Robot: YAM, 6 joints.
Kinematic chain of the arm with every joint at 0, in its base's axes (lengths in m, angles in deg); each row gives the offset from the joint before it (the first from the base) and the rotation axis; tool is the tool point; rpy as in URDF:
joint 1: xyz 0 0 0.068 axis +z
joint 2: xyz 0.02 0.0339 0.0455 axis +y
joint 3: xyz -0.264 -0.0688 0 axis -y
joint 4: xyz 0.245 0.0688 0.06 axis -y
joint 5: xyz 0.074 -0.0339 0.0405 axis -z
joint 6: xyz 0.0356 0 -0.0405 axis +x
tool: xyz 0 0 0 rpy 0 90 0
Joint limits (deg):
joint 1: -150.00..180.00
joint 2: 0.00..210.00
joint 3: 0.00..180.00
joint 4: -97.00..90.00
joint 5: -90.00..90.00
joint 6: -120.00..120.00
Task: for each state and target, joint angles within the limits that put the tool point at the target. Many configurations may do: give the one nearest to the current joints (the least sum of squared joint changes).
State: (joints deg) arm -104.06 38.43 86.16 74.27 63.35 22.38
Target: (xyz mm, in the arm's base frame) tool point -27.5 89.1 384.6
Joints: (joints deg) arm -94.47 5.50 33.70 84.01 74.80 22.38
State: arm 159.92 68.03 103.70 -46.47 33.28 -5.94
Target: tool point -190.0 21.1 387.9
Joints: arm 178.95 61.87 76.01 -60.89 29.64 -5.94
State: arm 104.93 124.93 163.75 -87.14 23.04 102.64
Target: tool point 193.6 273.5 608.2
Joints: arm 57.03 119.07 176.15 -43.18 22.48 102.64
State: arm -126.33 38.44 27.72 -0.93 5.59 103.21
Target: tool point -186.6 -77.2 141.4
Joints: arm -150.00 70.23 20.83 0.64 47.97 103.21
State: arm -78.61 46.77 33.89 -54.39 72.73 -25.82
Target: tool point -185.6 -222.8 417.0
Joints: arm -123.20 79.06 83.77 -29.00 69.29 -25.82
